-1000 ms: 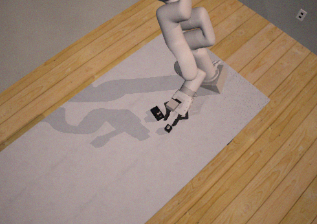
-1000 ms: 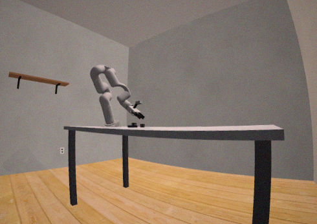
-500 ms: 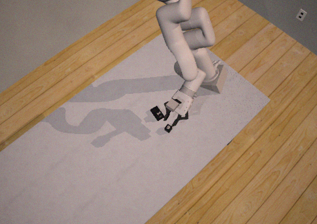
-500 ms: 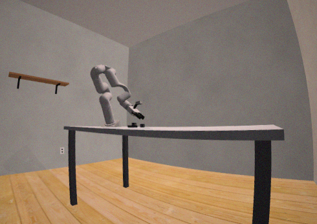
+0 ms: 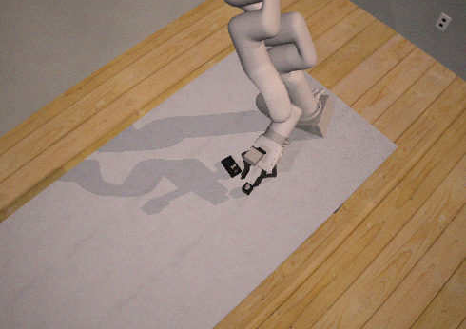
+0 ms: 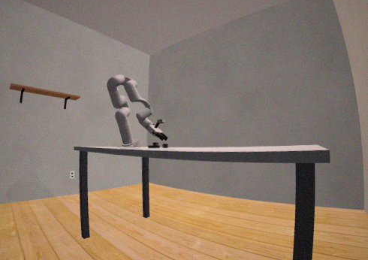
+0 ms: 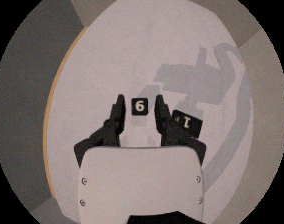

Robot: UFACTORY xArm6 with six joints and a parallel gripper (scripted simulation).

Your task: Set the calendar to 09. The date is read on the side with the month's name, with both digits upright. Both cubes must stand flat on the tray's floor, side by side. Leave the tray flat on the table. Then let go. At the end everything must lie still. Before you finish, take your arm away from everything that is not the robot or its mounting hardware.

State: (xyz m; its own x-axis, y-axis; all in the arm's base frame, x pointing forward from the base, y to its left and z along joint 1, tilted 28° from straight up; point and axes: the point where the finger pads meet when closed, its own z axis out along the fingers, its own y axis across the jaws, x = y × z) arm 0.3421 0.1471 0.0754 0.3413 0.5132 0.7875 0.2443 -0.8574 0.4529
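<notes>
Now: the black date cube 60 mm below my hand and 20 mm ahead of it. Round my hand: black cube: 90 mm to the right, 50 mm below, 10 mm ahead.
</notes>
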